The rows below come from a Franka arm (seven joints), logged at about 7 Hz.
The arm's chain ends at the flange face. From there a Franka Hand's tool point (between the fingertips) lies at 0.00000 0.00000 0.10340 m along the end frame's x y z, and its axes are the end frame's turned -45 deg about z.
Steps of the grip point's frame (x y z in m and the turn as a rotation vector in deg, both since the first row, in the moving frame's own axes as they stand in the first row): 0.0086 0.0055 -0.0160 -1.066 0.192 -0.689; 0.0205 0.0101 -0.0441 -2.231 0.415 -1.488; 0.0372 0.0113 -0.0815 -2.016 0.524 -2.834; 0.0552 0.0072 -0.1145 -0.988 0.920 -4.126; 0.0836 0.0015 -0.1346 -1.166 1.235 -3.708; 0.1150 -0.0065 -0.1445 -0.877 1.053 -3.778; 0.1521 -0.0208 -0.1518 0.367 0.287 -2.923; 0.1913 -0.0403 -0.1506 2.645 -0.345 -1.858; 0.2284 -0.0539 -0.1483 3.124 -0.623 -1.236
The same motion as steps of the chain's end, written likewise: 0.0084 -0.0033 -0.0160 -0.618 0.890 -0.689; 0.0182 -0.0096 -0.0440 -1.284 1.871 -1.488; 0.0310 -0.0201 -0.0814 -1.055 1.796 -2.834; 0.0417 -0.0339 -0.1145 -0.048 1.349 -4.126; 0.0571 -0.0579 -0.1346 0.049 1.698 -3.708; 0.0743 -0.0856 -0.1445 0.124 1.365 -3.778; 0.0930 -0.1214 -0.1518 0.462 -0.057 -2.923; 0.1106 -0.1609 -0.1505 1.626 -2.114 -1.858; 0.1282 -0.1965 -0.1481 1.768 -2.650 -1.236
